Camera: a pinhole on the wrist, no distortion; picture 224 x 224 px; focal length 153.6 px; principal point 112.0 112.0 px. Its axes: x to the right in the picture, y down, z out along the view. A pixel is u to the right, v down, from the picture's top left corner.
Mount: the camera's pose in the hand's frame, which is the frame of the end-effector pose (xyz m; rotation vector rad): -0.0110 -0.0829 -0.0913 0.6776 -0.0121 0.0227
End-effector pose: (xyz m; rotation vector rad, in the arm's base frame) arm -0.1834 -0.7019 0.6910 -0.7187 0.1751 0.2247
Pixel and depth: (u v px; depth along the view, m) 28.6 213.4 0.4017
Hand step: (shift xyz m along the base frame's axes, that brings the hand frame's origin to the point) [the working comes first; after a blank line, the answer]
In the camera's frame: -0.2181 0.2652 0.4017

-0.1621 0.1260 0.4228
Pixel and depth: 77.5 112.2 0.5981
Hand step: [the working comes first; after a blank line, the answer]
In the camera's frame: -0.1343 0.0008 0.5981

0.0092 -0.1079 0.6001
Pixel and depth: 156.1 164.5 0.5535
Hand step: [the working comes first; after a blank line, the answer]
In the camera's frame: 0.1589 0.1892 0.5535

0.2467 0.1240 0.4847
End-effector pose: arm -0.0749 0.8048 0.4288 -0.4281 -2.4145 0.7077
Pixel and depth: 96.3 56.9 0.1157
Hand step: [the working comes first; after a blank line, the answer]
In the camera's frame: -0.0118 -0.0415 0.1157

0.0084 -0.1511 0.1169
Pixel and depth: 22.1 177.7 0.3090
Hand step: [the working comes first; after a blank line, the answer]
In the camera's frame: -0.1809 0.1322 0.3090

-0.0109 -0.3187 -0.1431
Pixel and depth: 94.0 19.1 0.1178
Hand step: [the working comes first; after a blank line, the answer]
In the camera's frame: -0.0138 -0.0712 0.1178

0.0165 -0.1649 0.1422
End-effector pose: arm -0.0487 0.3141 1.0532 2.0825 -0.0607 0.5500
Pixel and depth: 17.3 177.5 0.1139
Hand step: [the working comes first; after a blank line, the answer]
In the camera's frame: -0.0702 0.0486 0.1139

-0.0348 0.0289 -0.1392
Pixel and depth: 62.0 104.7 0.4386
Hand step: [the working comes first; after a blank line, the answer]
In the camera's frame: -0.1428 -0.0208 0.4386

0.0414 -0.0111 -0.4680
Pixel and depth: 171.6 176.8 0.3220
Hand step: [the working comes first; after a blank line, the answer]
In the camera's frame: 0.1249 0.1358 0.3220

0.2320 -0.0860 -0.2075
